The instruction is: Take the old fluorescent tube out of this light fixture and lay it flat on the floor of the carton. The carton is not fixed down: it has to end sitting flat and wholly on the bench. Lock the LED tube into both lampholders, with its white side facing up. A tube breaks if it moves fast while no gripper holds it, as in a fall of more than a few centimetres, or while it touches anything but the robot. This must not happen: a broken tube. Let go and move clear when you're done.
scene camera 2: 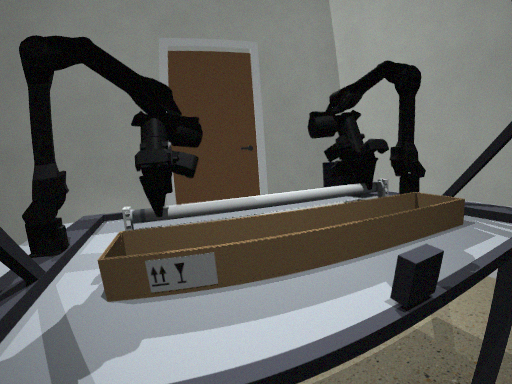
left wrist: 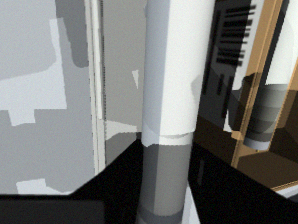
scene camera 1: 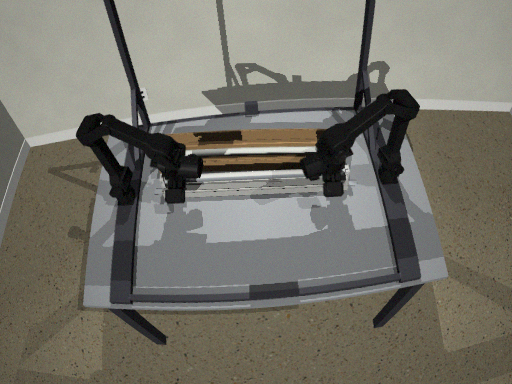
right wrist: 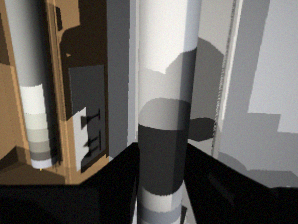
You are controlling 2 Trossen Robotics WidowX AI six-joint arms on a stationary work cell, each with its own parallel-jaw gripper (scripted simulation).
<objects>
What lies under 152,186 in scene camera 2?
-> My left gripper.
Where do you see an LED tube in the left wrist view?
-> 176,46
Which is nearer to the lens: the carton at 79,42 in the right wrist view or the LED tube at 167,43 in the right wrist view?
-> The LED tube.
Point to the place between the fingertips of my right gripper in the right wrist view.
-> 160,150
</objects>
